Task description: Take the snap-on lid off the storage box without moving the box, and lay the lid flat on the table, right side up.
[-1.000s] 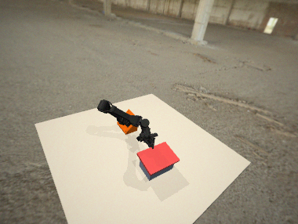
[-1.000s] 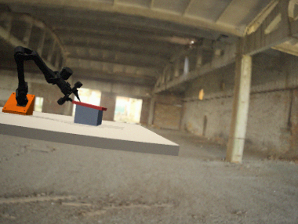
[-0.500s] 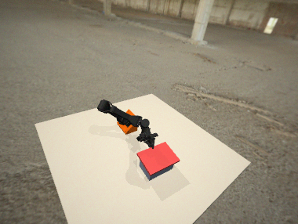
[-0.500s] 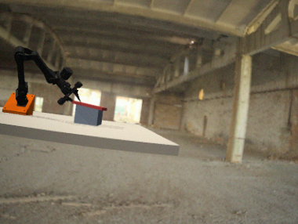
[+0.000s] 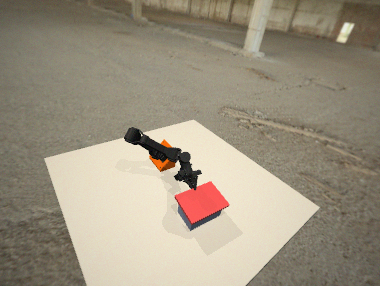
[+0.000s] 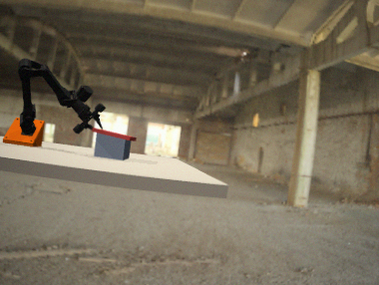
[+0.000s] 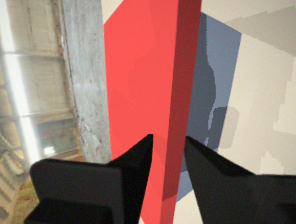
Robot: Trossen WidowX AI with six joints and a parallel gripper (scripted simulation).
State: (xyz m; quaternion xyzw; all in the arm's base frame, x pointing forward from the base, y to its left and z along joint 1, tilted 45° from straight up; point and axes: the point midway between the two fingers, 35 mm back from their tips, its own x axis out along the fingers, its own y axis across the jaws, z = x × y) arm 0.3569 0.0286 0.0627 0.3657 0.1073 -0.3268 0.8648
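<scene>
My gripper tip is now 80 mm short of the red lid. Also, from my gripper tip: storage box 70 mm ahead, 60 mm below.
</scene>
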